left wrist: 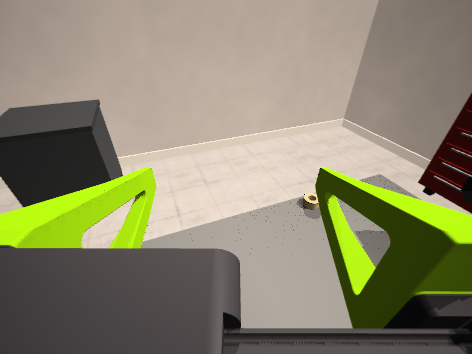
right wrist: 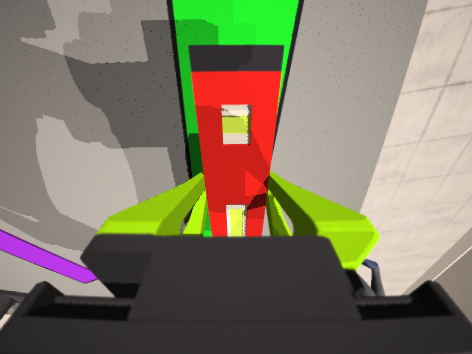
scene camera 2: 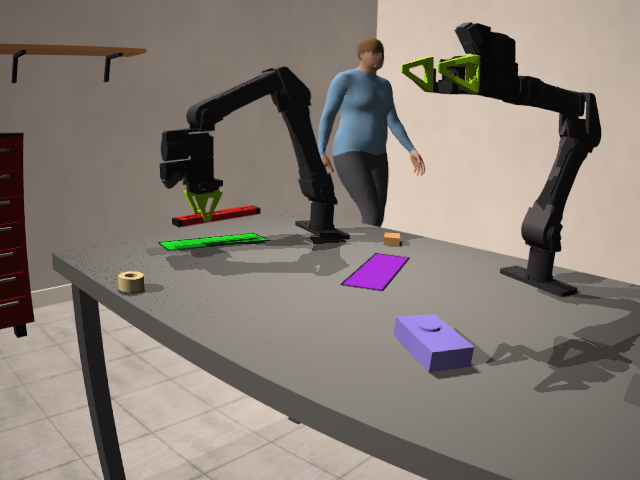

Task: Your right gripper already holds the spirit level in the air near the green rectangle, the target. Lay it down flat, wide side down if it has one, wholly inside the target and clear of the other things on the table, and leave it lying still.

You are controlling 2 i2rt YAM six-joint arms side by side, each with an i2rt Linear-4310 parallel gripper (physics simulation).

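Observation:
The red spirit level (scene camera 2: 235, 213) (right wrist: 235, 165) with black ends hangs in the air a little above the green rectangle (scene camera 2: 248, 238) (right wrist: 245, 22). Its long side runs roughly along the target's length, and the face with the vials shows in the right wrist view. My right gripper (scene camera 2: 207, 217) (right wrist: 236, 177) is shut on the level near its middle. The level's rear part is hidden behind the gripper body in the right wrist view. My left gripper (scene camera 2: 439, 74) (left wrist: 235, 176) is open and empty, high above the table at the right of scene camera 2.
A tan ring (scene camera 2: 131, 282) (left wrist: 310, 201) stands near the table's left edge. A purple rectangle (scene camera 2: 376, 271) (right wrist: 42, 257) and an orange block (scene camera 2: 391, 239) are right of the target in scene camera 2. A violet box (scene camera 2: 433, 342) stands nearer the camera. A person (scene camera 2: 361, 118) stands behind the table.

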